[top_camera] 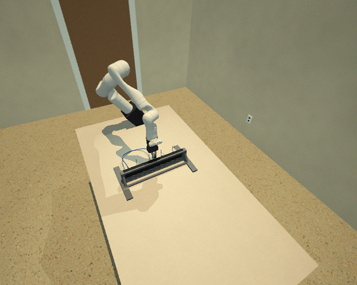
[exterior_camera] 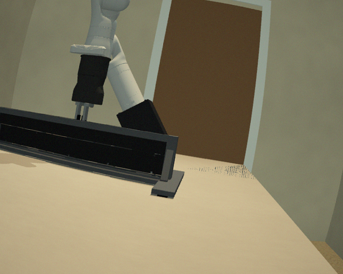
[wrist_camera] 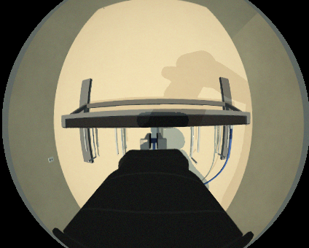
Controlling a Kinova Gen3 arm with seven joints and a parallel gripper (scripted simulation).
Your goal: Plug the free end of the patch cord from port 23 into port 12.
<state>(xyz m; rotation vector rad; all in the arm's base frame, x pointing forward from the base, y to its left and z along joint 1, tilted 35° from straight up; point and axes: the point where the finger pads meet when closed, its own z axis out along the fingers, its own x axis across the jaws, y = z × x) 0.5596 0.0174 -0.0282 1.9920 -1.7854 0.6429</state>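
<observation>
The plug lies 10 mm ahead of my hand and 10 mm below it.
</observation>
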